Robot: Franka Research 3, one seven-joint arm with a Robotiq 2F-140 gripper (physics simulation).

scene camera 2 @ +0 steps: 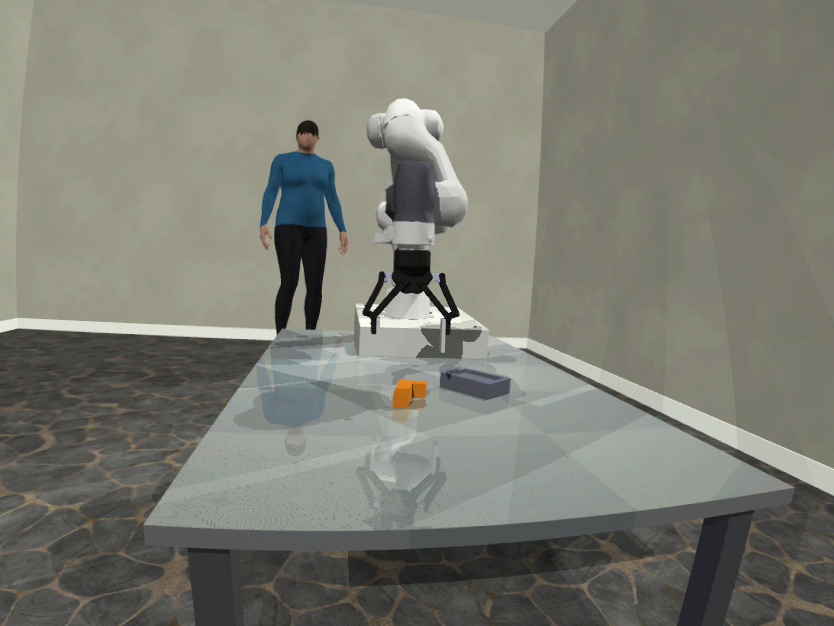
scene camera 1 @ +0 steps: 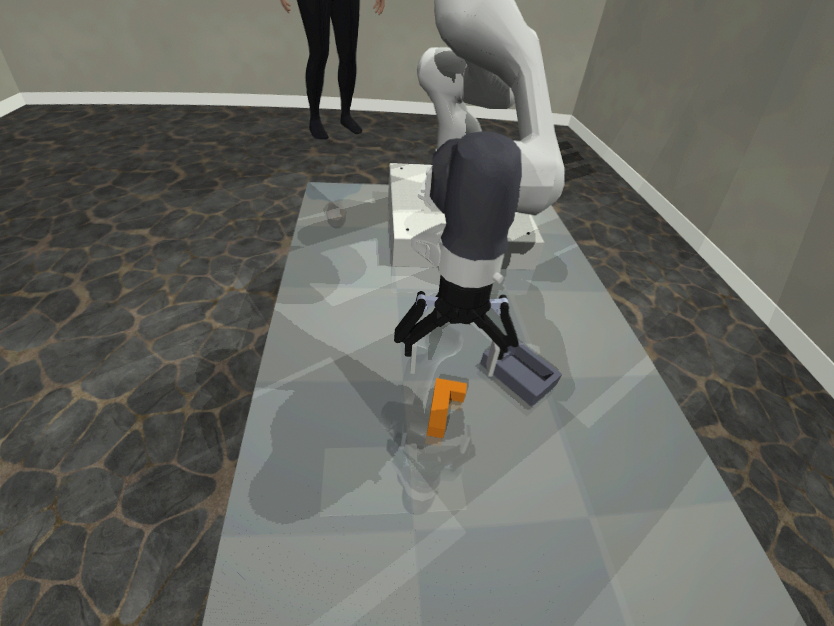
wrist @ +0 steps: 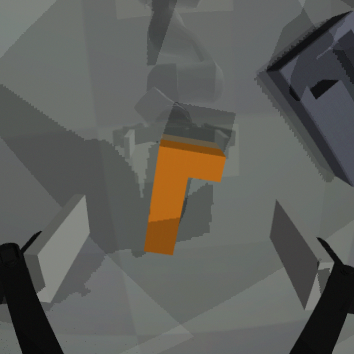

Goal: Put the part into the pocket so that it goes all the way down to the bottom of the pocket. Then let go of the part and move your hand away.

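An orange L-shaped part point(scene camera 1: 439, 407) point(scene camera 2: 402, 393) point(wrist: 167, 192) lies flat on the table, apart from the grey-blue block with the pocket point(scene camera 1: 522, 385) point(scene camera 2: 479, 385) point(wrist: 327, 125). The pocket opening faces up; the block stands turned at an angle, to the right of the part, and is cut off at the right edge of the wrist view. My gripper point(scene camera 1: 452, 363) point(scene camera 2: 409, 331) point(wrist: 179, 216) is wide open and empty, above the table. In the wrist view the part shows between the two finger pads, nearer the left one. In scene camera 1 the right finger overlaps the block's left end.
The glossy table point(scene camera 1: 336, 572) point(scene camera 2: 471, 532) shows reflections and shadows of the arm. The white robot base point(scene camera 1: 410, 245) point(scene camera 2: 377, 340) stands at its back end. A person point(scene camera 1: 330, 60) point(scene camera 2: 301, 195) stands on the floor behind the table, to the left of the arm.
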